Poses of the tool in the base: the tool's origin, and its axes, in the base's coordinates. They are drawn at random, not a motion.
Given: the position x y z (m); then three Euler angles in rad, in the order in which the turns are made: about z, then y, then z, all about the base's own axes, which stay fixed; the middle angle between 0 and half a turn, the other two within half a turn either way.
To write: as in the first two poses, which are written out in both.
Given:
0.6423, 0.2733, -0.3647, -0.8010, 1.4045, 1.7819
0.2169, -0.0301, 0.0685, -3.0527, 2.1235, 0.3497
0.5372, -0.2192, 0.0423, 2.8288, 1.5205, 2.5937
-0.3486, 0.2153, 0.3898, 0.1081, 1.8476, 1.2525
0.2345, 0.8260, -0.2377, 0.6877, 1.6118, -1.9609
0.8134, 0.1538, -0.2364, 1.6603, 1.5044, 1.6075
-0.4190, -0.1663, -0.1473, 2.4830, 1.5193, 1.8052
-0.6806, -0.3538, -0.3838, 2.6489, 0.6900, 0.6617
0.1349, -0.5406, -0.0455, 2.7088, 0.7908, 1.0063
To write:
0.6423, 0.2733, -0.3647, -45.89, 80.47, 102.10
0.2169, -0.0301, 0.0685, -174.91, 121.67, 20.04
0.5372, -0.2192, 0.0423, 162.08, 87.12, 148.61
-0.3486, 0.2153, 0.3898, 6.19, 105.86, 71.76
0.2345, 0.8260, -0.2377, 39.40, 92.35, -112.35
0.8134, 0.1538, -0.2364, 95.13, 86.20, 92.10
-0.4190, -0.1663, -0.1473, 142.27, 87.05, 103.43
-0.6806, -0.3538, -0.3838, 151.77, 39.53, 37.91
0.1349, -0.5406, -0.0455, 155.20, 45.31, 57.66

